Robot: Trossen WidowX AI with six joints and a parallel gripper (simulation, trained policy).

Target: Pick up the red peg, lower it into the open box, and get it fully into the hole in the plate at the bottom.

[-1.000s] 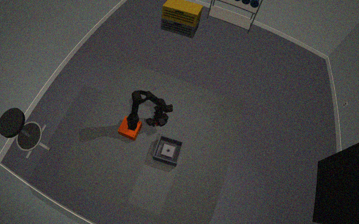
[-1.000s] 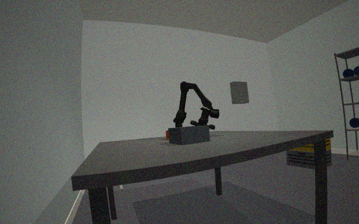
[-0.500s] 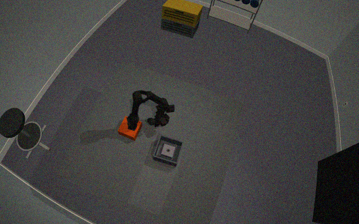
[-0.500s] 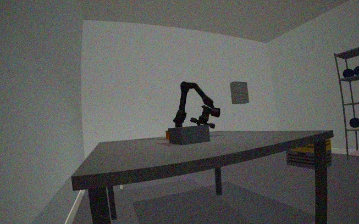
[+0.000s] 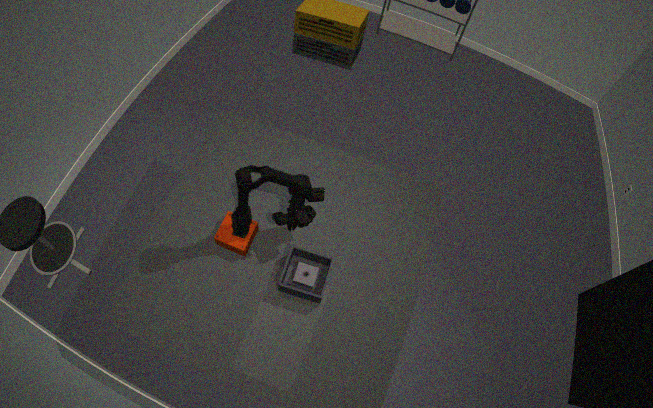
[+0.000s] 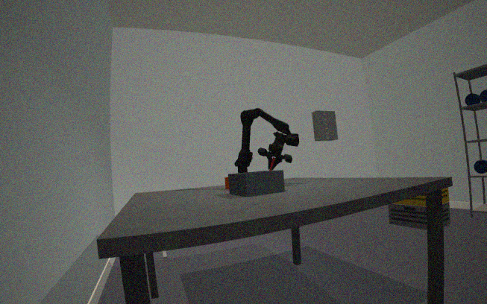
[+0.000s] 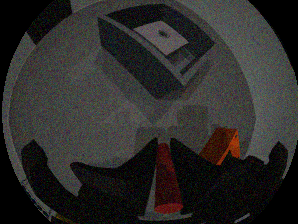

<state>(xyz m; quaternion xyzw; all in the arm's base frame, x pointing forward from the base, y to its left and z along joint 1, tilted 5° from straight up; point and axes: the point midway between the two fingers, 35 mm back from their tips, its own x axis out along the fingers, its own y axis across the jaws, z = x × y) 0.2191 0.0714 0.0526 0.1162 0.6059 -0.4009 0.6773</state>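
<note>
My gripper tip is now 110 mm short of the white plate, 160 mm to the left of it and 50 mm above it. Also, from my gripper tip: red peg 20 mm to the left, 30 mm above; then grey box 110 mm ahead, 160 mm to the right, 70 mm below.
</note>
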